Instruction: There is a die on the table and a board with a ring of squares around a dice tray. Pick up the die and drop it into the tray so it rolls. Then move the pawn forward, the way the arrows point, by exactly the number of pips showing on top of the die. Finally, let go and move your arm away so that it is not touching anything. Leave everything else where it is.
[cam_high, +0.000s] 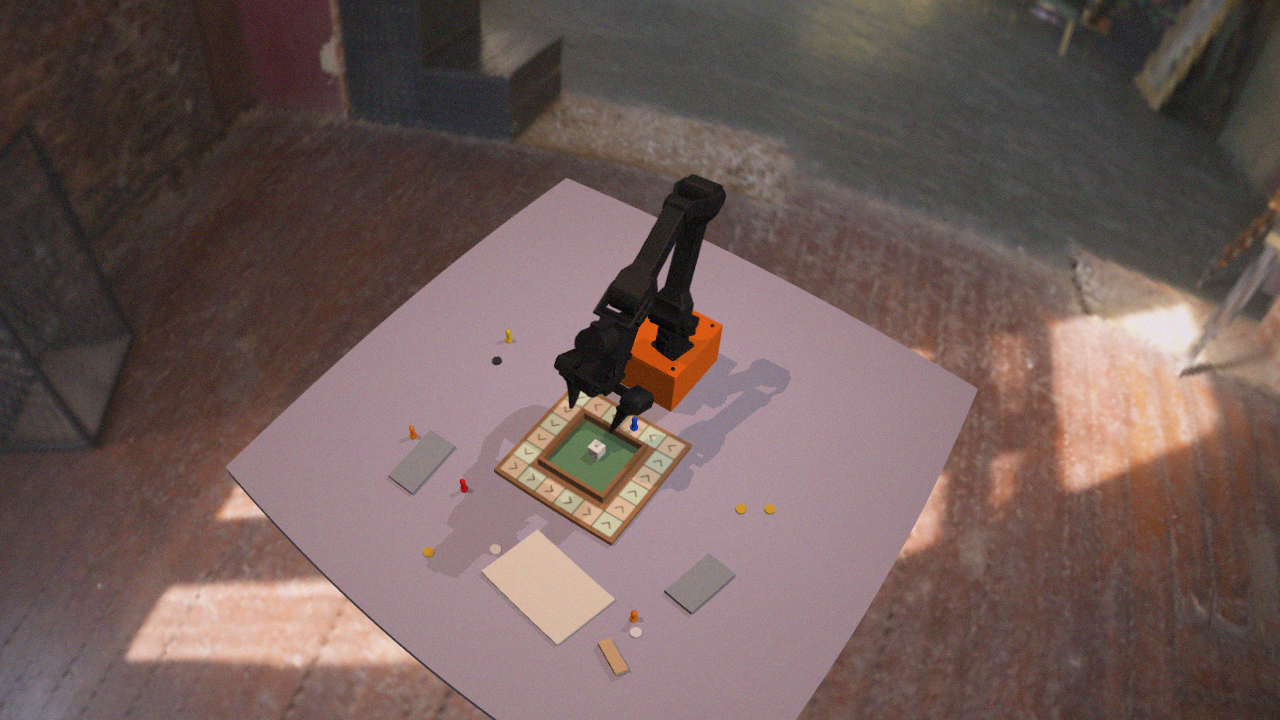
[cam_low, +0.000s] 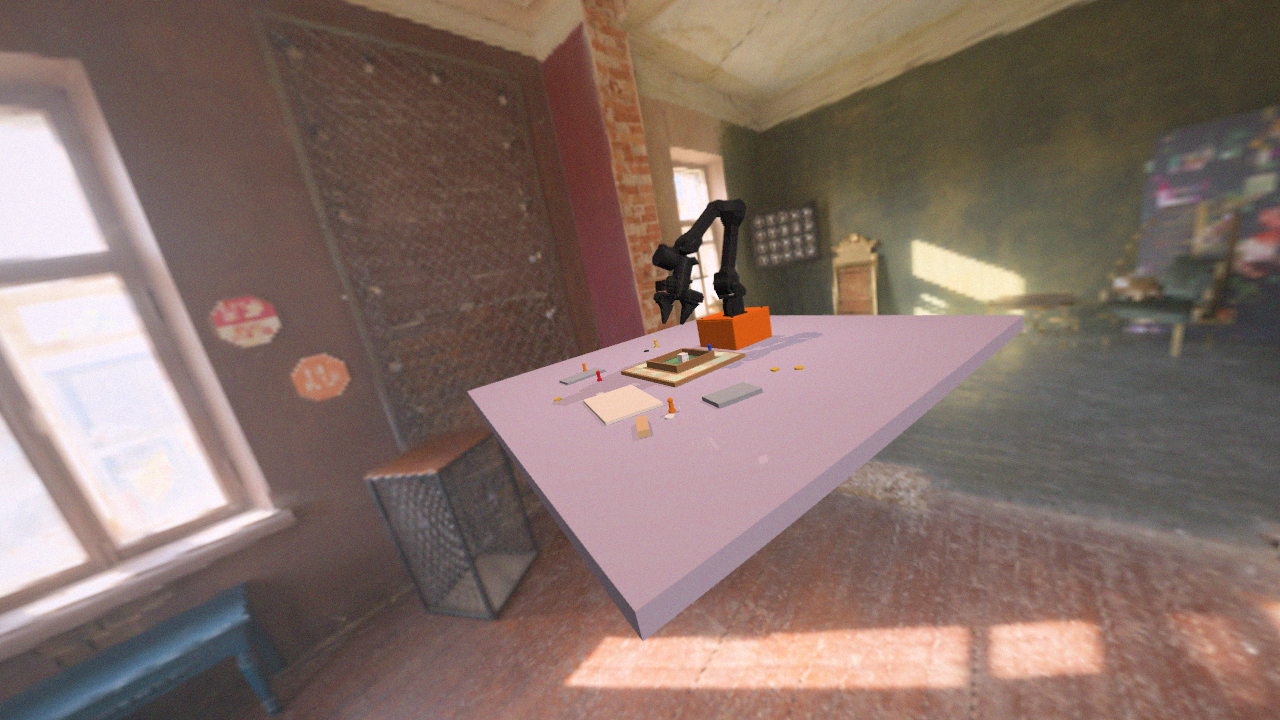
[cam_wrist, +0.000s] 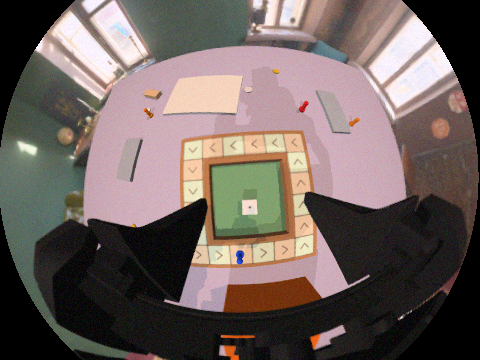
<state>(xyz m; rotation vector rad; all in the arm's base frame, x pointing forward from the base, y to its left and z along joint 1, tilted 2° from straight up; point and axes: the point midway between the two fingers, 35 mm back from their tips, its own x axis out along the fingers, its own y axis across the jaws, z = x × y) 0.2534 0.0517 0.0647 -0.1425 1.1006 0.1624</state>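
Now: the blue pawn 12 cm behind my gripper tip and 11 cm below it. Round my gripper tip: cream card 26 cm ahead, 16 cm to the left, 14 cm below; then red pawn 24 cm ahead, 12 cm below, 11 cm to the right; then white die 11 cm below, 2 cm behind.
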